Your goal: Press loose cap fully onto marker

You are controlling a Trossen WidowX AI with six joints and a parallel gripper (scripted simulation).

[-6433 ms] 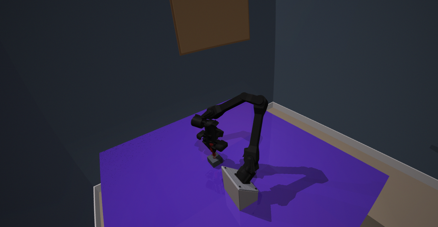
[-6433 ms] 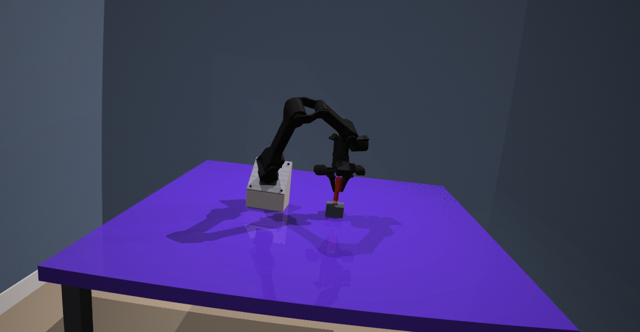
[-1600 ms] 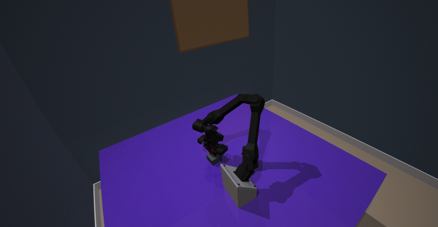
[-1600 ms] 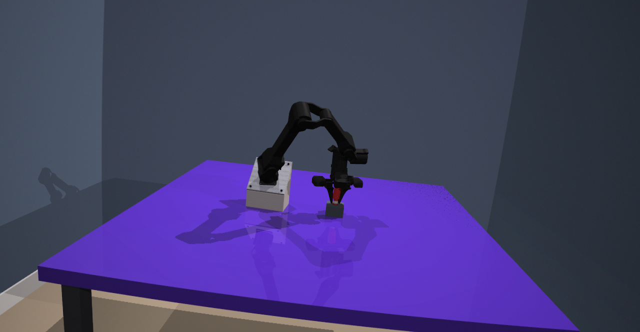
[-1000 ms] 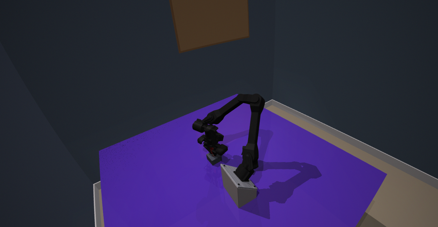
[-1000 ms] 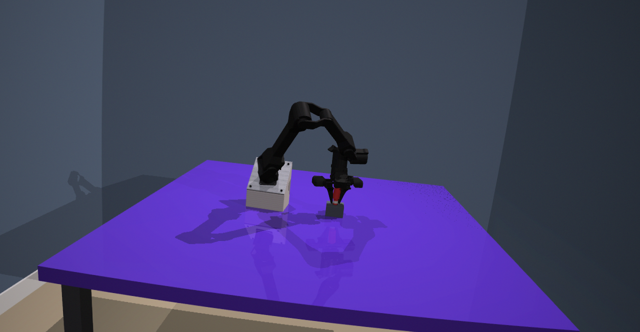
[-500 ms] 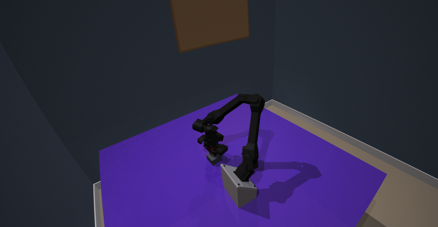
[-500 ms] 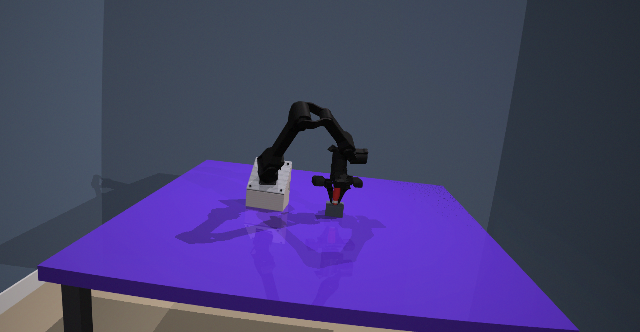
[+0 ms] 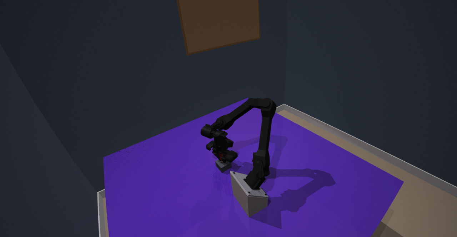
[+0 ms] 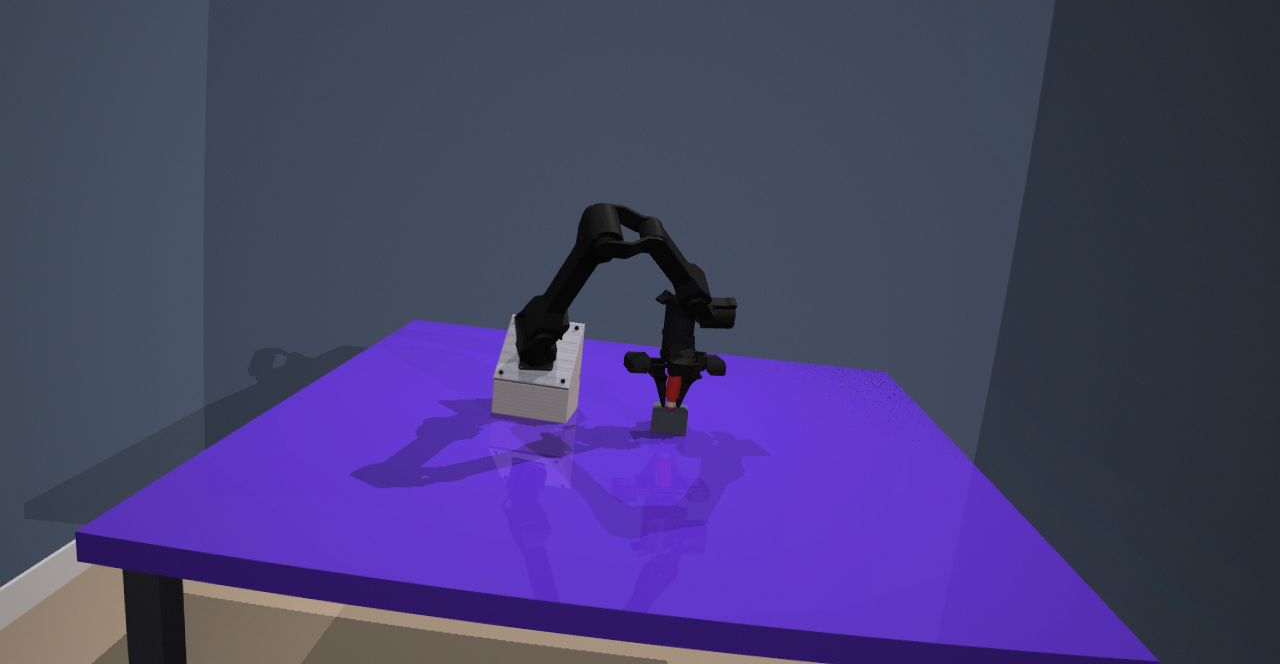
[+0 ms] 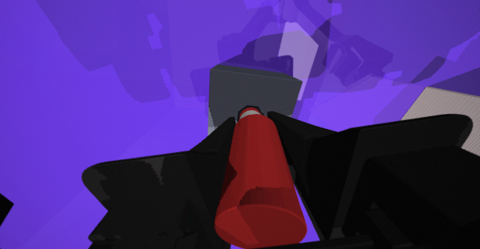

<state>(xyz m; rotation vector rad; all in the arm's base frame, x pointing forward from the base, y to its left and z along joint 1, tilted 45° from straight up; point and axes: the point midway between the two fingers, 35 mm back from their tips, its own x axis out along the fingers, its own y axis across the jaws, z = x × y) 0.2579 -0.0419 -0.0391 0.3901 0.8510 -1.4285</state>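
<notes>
My gripper tip is 50 mm below the red cap. The rest, counted from my gripper tip: holder block 20 mm below.
</notes>
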